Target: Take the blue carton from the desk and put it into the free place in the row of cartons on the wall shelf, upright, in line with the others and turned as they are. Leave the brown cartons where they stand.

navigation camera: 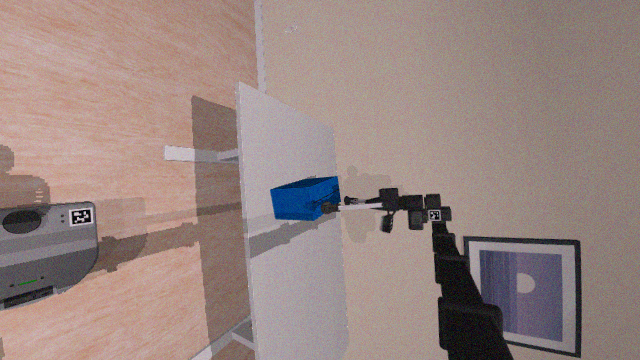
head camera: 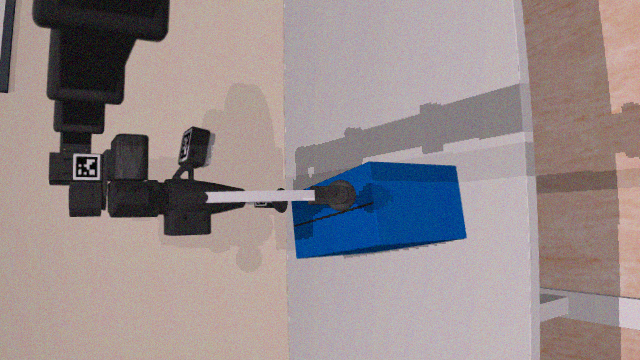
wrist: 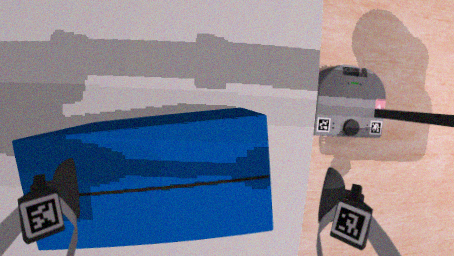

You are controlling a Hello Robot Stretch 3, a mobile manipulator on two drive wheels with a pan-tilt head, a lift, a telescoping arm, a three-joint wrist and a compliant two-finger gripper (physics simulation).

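Seen in the pictures: gripper, fingertip midpoint: (navigation camera: pixel 333 204) (head camera: pixel 317 198); robot's base, origin of the base link: (navigation camera: pixel 23 220).
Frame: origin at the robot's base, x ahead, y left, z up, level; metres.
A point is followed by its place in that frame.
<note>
The blue carton (head camera: pixel 415 210) @[x 0.000, y -0.556, z 0.825 m] (navigation camera: pixel 292 204) @[x -0.013, y -0.558, z 0.819 m] (wrist: pixel 175 212) stands on the white desk (head camera: pixel 410 310) @[x 0.185, y -0.690, z 0.721 m] (navigation camera: pixel 295 300) @[x -0.449, y -0.651, z 0.720 m] (wrist: pixel 290 220), near the wall side. A thin dark line runs along its top face. My gripper (head camera: pixel 312 197) @[x -0.022, y -0.622, z 0.954 m] (navigation camera: pixel 341 204) @[x -0.022, y -0.622, z 0.954 m] (wrist: pixel 202 185) @[x -0.022, y -0.622, z 0.954 m] is open and empty, its fingers spread along the wall-to-robot direction. In the wrist view one finger overlaps the carton's left end and the other appears past the desk's edge, over the floor. In the head view the nearer finger overlaps the carton; the exact height above it is unclear. The wall shelf and brown cartons do not show.
The beige wall (head camera: pixel 150 310) @[x 0.238, y -1.234, z 1.089 m] (navigation camera: pixel 475 100) @[x 0.427, y -1.233, z 1.529 m] rises behind the desk. A framed picture (navigation camera: pixel 537 295) @[x -0.557, y -1.215, z 1.712 m] hangs beside my arm (head camera: pixel 87 65) @[x -0.086, y -0.321, z 1.281 m] (navigation camera: pixel 470 320) @[x -0.084, y -0.226, z 1.277 m]. My base (navigation camera: pixel 50 255) @[x -0.120, y -0.051, z 0.160 m] (wrist: pixel 352 100) stands on the wooden floor (navigation camera: pixel 100 75) @[x 0.635, y -0.217, z 0.001 m] in front of the desk. White desk legs (navigation camera: pixel 182 153) show below the top.
</note>
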